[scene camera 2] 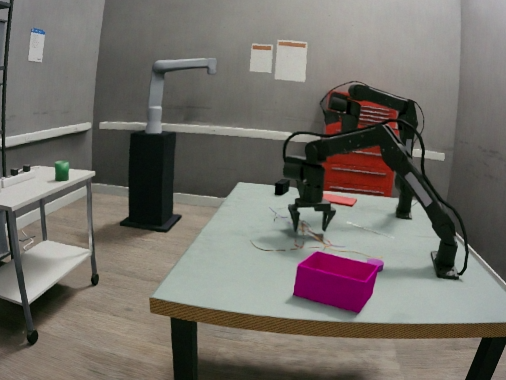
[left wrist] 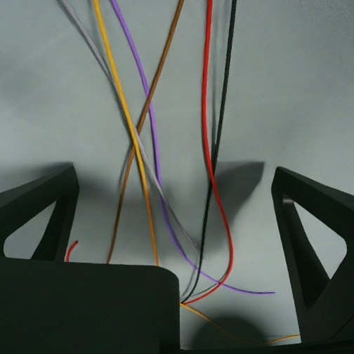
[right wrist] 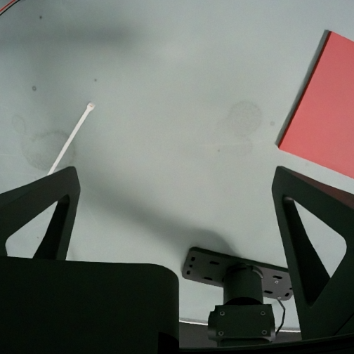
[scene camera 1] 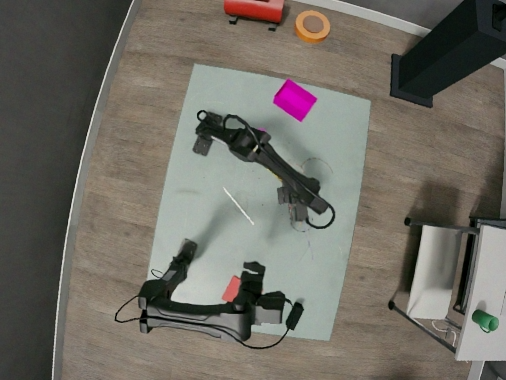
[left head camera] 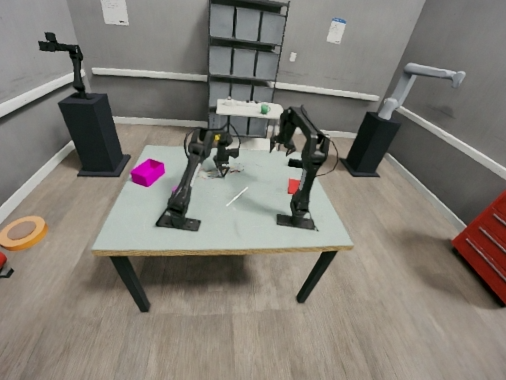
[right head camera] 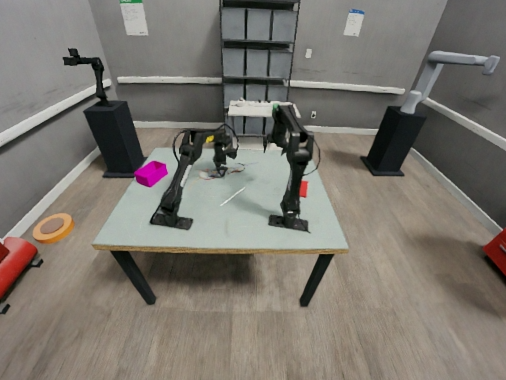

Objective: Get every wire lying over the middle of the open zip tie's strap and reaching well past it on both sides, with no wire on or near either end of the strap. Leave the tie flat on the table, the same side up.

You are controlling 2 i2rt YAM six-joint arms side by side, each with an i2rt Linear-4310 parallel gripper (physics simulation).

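Pixels of known places: left gripper, between the fingertips: [scene camera 2: 309, 231] [left head camera: 220, 172] [right head camera: 220, 172]; right gripper, between the fingertips: [scene camera 2: 344, 154] [scene camera 1: 253, 274] [left head camera: 277, 154] [right head camera: 272, 154]; left arm's base, origin of its link: [scene camera 2: 443, 265] [scene camera 1: 207, 134] [left head camera: 179, 223] [right head camera: 172, 222]; right arm's base, origin of its link: [scene camera 2: 403, 212] [scene camera 1: 183, 261] [left head camera: 295, 222] [right head camera: 288, 223].
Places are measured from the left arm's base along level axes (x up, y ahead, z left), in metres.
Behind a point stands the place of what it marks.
The white zip tie [left head camera: 237, 196] {x 0.002, y 0.249, z -0.252 m} [right head camera: 232, 196] {x 0.002, y 0.247, z -0.249 m} [scene camera 1: 238, 206] {x 0.002, y 0.251, z -0.254 m} [right wrist: 70, 140] lies straight on the table, apart from the wires; its head shows in the right wrist view. In the left wrist view, a red wire [left wrist: 205, 100], black wire [left wrist: 225, 90], purple wire [left wrist: 154, 125], orange wire [left wrist: 125, 110], brown wire [left wrist: 162, 60] and grey wire [left wrist: 92, 47] run loosely lengthwise, several crossing. My left gripper [left wrist: 174, 176] [scene camera 2: 310, 229] {x 0.010, y 0.448, z -0.120 m} is open low above them, with wires between its fingers but none gripped. My right gripper [right wrist: 175, 176] [left head camera: 281, 150] {x 0.225, y 0.388, z -0.444 m} is open and empty, high above the table.
A magenta box [scene camera 1: 295, 100] {x 0.002, y 0.319, z 0.304 m} [scene camera 2: 335, 282] {x 0.058, y 0.315, z 0.336 m} stands near the table's edge, with a small purple item [scene camera 2: 376, 264] {x 0.018, y 0.222, z 0.101 m} beside it. A red slab [scene camera 1: 232, 289] {x 0.010, y 0.358, z -0.608 m} [right wrist: 325, 110] lies partly under my right arm in scene camera 1. A black block [scene camera 2: 282, 187] {x 0.035, y 0.649, z -0.570 m} [scene camera 1: 295, 316] {x 0.050, y 0.656, z -0.614 m} stands near it.
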